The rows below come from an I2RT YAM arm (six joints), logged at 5 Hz.
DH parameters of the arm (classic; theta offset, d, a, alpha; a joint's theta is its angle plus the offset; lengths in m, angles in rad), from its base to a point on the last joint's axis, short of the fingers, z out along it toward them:
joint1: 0 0.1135 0.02 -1.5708
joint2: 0 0 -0.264 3.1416
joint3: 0.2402 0 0.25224 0
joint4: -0.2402 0 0.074 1.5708
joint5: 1.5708 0 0 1.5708
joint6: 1.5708 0.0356 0 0
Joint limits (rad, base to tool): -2.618..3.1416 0..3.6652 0..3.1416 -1.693..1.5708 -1.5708..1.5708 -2.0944..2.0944
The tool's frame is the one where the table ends.
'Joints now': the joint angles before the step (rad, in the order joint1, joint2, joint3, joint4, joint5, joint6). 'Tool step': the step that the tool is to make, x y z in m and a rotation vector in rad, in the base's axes. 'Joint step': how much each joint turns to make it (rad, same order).
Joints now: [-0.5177, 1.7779, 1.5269, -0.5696, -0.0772, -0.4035]
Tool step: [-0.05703, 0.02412, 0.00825, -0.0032, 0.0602, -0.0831]
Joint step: [-0.0140, -0.2192, -0.1943, -0.0742, 0.0705, 0.0299]
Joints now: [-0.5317, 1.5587, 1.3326, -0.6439, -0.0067, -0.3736]
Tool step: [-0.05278, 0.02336, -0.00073, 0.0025, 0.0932, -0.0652]
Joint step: [-0.0150, -0.1901, -0.1502, -0.1215, 0.0669, 0.0116]
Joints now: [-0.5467, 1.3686, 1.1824, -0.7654, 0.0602, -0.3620]
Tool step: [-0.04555, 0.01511, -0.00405, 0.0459, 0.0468, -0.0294]
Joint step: [-0.0490, -0.1569, -0.1119, -0.1087, -0.0219, -0.0089]
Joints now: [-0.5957, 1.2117, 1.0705, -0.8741, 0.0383, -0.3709]
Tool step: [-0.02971, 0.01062, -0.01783, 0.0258, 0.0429, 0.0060]
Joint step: [-0.0420, -0.1079, -0.1226, -0.0341, -0.0210, -0.0433]
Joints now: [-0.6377, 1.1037, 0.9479, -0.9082, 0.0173, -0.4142]
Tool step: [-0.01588, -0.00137, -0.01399, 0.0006, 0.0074, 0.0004]
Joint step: [-0.0590, -0.0497, -0.0794, 0.0238, -0.0251, -0.0540]
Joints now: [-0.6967, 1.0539, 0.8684, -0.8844, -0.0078, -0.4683]
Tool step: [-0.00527, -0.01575, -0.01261, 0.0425, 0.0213, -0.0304]
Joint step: [-0.0842, 0.0461, -0.0178, 0.0184, -0.0399, -0.0399]
